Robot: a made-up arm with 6 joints. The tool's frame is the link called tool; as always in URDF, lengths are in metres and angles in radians. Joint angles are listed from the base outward.
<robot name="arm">
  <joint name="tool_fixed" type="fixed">
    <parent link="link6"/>
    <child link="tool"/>
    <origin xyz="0 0 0" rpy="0 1.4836 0"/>
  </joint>
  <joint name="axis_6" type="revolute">
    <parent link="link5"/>
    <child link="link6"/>
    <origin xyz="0.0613 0 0.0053"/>
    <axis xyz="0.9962 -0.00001 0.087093"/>
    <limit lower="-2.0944" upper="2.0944"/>
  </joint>
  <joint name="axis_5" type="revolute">
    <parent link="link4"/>
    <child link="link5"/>
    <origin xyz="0 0 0"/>
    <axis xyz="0.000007 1 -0.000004"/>
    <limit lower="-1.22" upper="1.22"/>
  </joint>
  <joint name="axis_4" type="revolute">
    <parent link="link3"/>
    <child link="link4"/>
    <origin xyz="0.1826 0 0.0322"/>
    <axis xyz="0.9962 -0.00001 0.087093"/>
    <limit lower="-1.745" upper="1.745"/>
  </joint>
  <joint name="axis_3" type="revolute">
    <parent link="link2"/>
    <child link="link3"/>
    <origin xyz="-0.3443 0 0.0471"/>
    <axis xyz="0.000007 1 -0.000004"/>
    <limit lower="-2.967" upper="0"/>
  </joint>
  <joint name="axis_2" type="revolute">
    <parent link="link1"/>
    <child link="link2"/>
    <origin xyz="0 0 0"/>
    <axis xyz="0.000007 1 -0.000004"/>
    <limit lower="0" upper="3.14"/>
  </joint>
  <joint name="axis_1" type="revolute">
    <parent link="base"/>
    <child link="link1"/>
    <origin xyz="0 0 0.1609"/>
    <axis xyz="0 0 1"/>
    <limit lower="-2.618" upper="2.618"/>
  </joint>
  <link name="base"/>
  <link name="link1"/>
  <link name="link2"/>
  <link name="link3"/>
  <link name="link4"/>
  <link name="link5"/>
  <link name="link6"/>
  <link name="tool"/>
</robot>
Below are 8 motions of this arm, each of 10 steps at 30 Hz.
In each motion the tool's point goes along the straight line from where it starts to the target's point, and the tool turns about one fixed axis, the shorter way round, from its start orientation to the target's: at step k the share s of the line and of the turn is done. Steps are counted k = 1, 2, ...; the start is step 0. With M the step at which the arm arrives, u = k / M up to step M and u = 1 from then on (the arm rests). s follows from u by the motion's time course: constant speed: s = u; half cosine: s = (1 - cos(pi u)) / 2; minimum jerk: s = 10 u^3 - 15 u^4 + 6 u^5.
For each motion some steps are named. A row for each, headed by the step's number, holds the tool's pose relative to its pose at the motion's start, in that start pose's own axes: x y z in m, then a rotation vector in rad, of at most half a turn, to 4 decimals.
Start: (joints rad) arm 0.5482 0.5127 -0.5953 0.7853 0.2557 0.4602
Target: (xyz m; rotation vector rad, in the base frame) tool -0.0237 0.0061 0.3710 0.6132 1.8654 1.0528
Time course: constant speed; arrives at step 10
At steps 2, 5, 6, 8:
2: 0.0036 -0.0085 0.0043 0.0663 -0.0317 -0.0218
5: 0.0090 -0.0212 0.0107 0.1656 -0.0792 -0.0545
6: 0.0108 -0.0254 0.0129 0.1988 -0.0950 -0.0654
8: 0.0144 -0.0339 0.0172 0.2650 -0.1267 -0.0872

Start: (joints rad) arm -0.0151 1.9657 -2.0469 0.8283 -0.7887 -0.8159
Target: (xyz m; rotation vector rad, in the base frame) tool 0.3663 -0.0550 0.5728 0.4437 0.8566 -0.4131
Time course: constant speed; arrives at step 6
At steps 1, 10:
1: -0.0060 -0.0034 0.0017 -0.0015 0.0037 -0.0067
10: -0.0362 -0.0202 0.0102 -0.0090 0.0220 -0.0405

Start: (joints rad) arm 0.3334 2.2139 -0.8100 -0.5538 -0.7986 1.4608
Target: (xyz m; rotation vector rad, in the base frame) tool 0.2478 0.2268 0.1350 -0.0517 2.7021 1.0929
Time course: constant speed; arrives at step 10
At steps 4, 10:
4: 0.0513 -0.0077 0.0167 0.0377 0.1781 -0.1429
10: 0.1281 -0.0192 0.0417 0.0941 0.4453 -0.3572

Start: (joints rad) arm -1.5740 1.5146 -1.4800 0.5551 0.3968 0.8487
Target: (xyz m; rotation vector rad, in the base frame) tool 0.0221 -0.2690 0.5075 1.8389 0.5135 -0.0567
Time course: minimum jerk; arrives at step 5
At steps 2, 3, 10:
2: 0.0035 -0.0019 0.0014 0.0156 0.0098 -0.0566
3: 0.0076 -0.0041 0.0030 0.0336 0.0210 -0.1217
10: 0.0111 -0.0060 0.0044 0.0492 0.0308 -0.1783

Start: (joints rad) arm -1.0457 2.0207 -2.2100 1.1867 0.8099 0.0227
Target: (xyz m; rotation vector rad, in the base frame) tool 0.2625 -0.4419 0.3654 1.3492 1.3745 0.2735
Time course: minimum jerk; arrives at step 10
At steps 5, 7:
5: -0.0130 -0.0848 0.0314 0.1823 -0.0464 -0.0464
7: -0.0217 -0.1420 0.0525 0.3051 -0.0776 -0.0777

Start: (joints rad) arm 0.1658 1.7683 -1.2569 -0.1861 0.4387 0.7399
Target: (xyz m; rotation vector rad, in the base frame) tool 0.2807 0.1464 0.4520 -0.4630 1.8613 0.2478
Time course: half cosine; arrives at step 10
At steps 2, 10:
2: 0.0030 0.0091 -0.0076 -0.0408 -0.0419 -0.0707
10: 0.0313 0.0951 -0.0793 -0.4271 -0.4386 -0.7407

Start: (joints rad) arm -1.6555 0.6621 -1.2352 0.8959 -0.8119 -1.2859
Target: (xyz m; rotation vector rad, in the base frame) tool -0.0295 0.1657 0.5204 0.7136 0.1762 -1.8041
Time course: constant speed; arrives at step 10
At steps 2, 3, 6, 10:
2: -0.0022 -0.0143 -0.0128 -0.0612 0.0187 0.0701
3: -0.0032 -0.0215 -0.0191 -0.0917 0.0281 0.1052
6: -0.0065 -0.0430 -0.0383 -0.1835 0.0561 0.2104
10: -0.0108 -0.0717 -0.0638 -0.3058 0.0935 0.3507

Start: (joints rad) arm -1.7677 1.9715 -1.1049 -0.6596 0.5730 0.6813
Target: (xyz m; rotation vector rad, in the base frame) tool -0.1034 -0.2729 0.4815 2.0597 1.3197 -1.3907
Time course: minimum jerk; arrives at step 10
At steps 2, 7, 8, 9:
2: -0.0013 -0.0053 -0.0105 0.0027 -0.0382 0.0091
7: -0.0191 -0.0762 -0.1513 0.0385 -0.5523 0.1315
8: -0.0215 -0.0857 -0.1704 0.0433 -0.6217 0.1480
9: -0.0226 -0.0902 -0.1793 0.0456 -0.6543 0.1558

